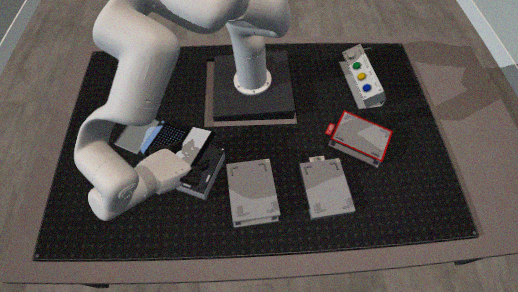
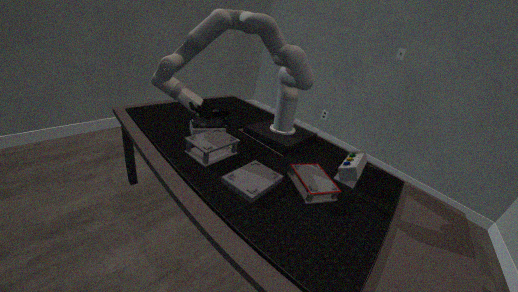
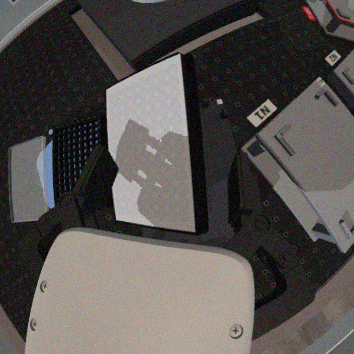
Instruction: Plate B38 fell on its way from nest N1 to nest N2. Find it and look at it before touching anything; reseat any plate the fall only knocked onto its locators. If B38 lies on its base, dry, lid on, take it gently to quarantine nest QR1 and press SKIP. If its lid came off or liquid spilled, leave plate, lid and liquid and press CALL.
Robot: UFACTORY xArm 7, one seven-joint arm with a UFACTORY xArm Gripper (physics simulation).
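Where they show: gripper, fingertip midpoint: (image 1: 194,153) (image 2: 211,113) (image 3: 168,159); arm's base at its link origin: (image 1: 252,80) (image 2: 282,130).
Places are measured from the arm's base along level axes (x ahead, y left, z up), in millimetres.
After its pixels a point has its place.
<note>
My gripper (image 1: 186,159) @(y -181, x 296, z 56 mm) (image 2: 204,110) @(y -181, x 296, z 56 mm) (image 3: 168,159) @(y -181, x 296, z 56 mm) is open with nothing between its fingers. It is low at the left of the board, and its two fingers straddle a white-topped lidded plate (image 1: 194,144) @(y -180, x 271, z 62 mm) (image 3: 151,140) @(y -182, x 278, z 62 mm). That plate rests tilted and askew over a dark nest (image 1: 202,190) @(y -164, x 391, z 25 mm) (image 3: 218,158) @(y -143, x 315, z 25 mm). Left of it, a black well plate (image 1: 169,134) @(y -272, x 181, z -18 mm) (image 3: 75,154) @(y -273, x 197, z -16 mm) lies open on the board without a lid. A blue puddle (image 1: 149,139) (image 3: 49,172) @(y -331, x 181, z -29 mm) lies along its edge. A clear lid (image 1: 134,137) @(y -385, x 176, z -28 mm) (image 3: 26,179) @(y -378, x 160, z -28 mm) lies flat beside the puddle.
Nest N1 (image 1: 253,188) @(y -31, x 397, z 27 mm) (image 2: 211,143) @(y -9, x 422, z 27 mm) (image 3: 309,154) @(y -65, x 368, z 27 mm) stands right of my gripper, then nest N2 (image 1: 325,188) @(y 170, x 400, z -8 mm) (image 2: 251,178) @(y 177, x 408, z -8 mm). The red-framed quarantine nest (image 1: 362,136) @(y 310, x 253, z 10 mm) (image 2: 315,179) @(y 319, x 257, z 10 mm) and the button box (image 1: 373,98) @(y 381, x 120, z 22 mm) (image 2: 351,170) @(y 395, x 119, z 35 mm) are at the right. The arm's base (image 1: 253,98) @(y -3, x 74, z -3 mm) is behind.
</note>
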